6 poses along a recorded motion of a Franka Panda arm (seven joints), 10 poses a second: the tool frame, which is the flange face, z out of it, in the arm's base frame.
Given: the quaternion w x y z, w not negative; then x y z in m.
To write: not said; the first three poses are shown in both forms.
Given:
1: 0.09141, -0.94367, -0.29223, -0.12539, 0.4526, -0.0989, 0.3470
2: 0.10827, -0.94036, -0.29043, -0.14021, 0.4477, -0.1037, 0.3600
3: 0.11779, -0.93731, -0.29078, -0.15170, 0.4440, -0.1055, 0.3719
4: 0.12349, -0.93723, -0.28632, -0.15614, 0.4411, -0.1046, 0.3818
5: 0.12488, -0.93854, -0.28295, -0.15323, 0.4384, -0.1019, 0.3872
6: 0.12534, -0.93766, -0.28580, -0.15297, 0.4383, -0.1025, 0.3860
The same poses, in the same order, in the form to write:
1: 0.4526, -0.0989, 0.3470; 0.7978, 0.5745, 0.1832; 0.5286, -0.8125, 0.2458; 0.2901, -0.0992, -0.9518
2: 0.4477, -0.1037, 0.3600; 0.7920, 0.5766, 0.2008; 0.5159, -0.8079, 0.2851; 0.3266, -0.1222, -0.9372
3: 0.4440, -0.1055, 0.3719; 0.7849, 0.5808, 0.2159; 0.5094, -0.8031, 0.3090; 0.3529, -0.1326, -0.9262
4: 0.4411, -0.1046, 0.3818; 0.7873, 0.5753, 0.2220; 0.4981, -0.8055, 0.3209; 0.3634, -0.1421, -0.9207
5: 0.4384, -0.1019, 0.3872; 0.7929, 0.5694, 0.2170; 0.4929, -0.8087, 0.3211; 0.3583, -0.1477, -0.9219
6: 0.4383, -0.1025, 0.3860; 0.7898, 0.5743, 0.2152; 0.4976, -0.8052, 0.3225; 0.3585, -0.1476, -0.9218
